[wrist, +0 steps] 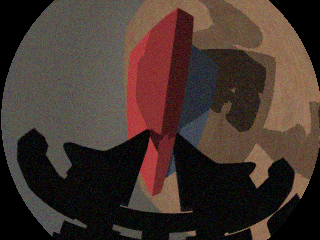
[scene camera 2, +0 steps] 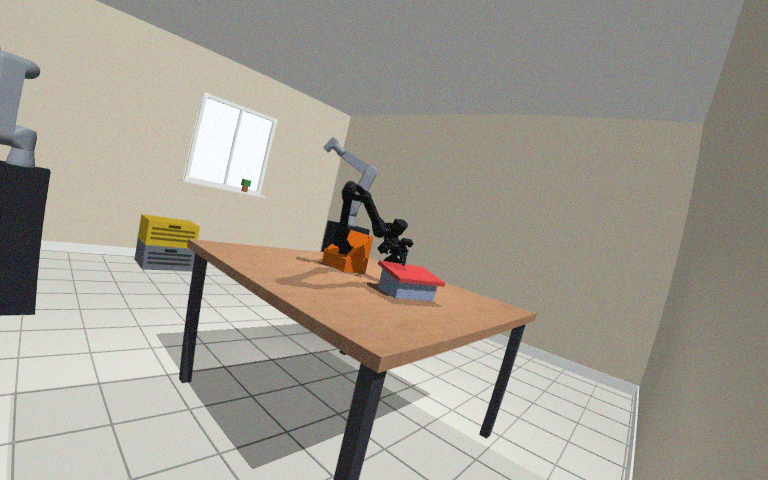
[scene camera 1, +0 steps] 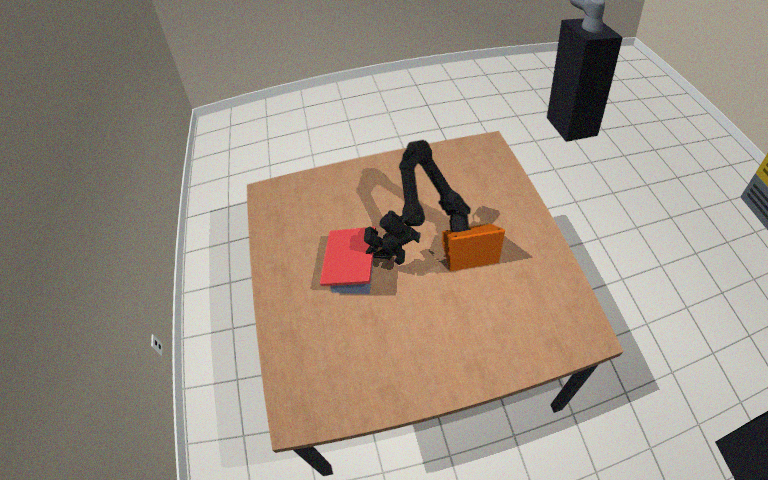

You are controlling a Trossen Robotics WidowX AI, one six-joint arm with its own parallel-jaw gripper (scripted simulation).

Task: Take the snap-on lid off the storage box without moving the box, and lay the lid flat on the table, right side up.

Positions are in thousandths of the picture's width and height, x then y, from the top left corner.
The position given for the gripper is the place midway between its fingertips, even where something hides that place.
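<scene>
The gripper (scene camera 1: 480, 530) is visible from the wrist as well, where the gripper (wrist: 508, 560) shares the view with a red lid (wrist: 495, 277) and a storage box (wrist: 620, 398). Scene camera 1 shows the lid (scene camera 1: 451, 549) too, while scene camera 2 takes in both the lid (scene camera 2: 536, 572) and the box (scene camera 2: 506, 593).
</scene>
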